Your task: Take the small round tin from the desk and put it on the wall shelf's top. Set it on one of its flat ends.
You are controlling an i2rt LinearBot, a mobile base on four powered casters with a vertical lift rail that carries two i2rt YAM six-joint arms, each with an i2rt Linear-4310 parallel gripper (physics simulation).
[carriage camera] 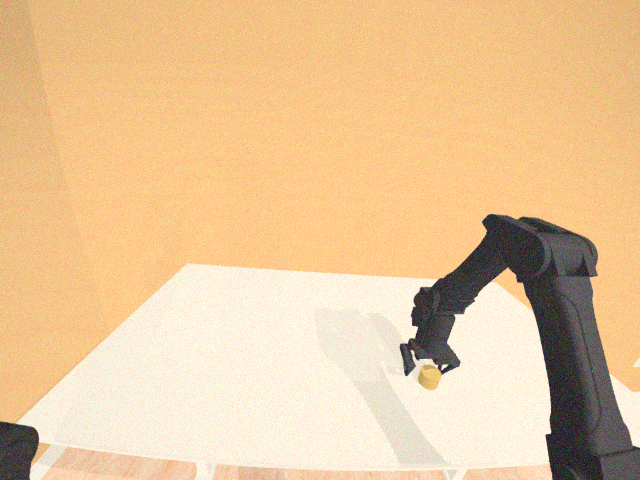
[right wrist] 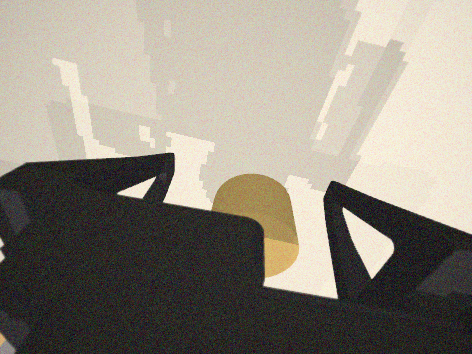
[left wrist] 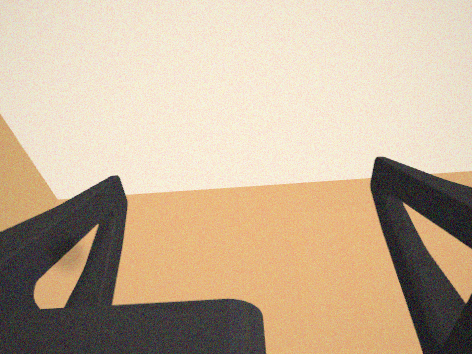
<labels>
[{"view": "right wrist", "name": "my right gripper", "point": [250,176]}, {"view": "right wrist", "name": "small round tin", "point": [262,198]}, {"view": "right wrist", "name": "white desk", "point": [370,101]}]
</labels>
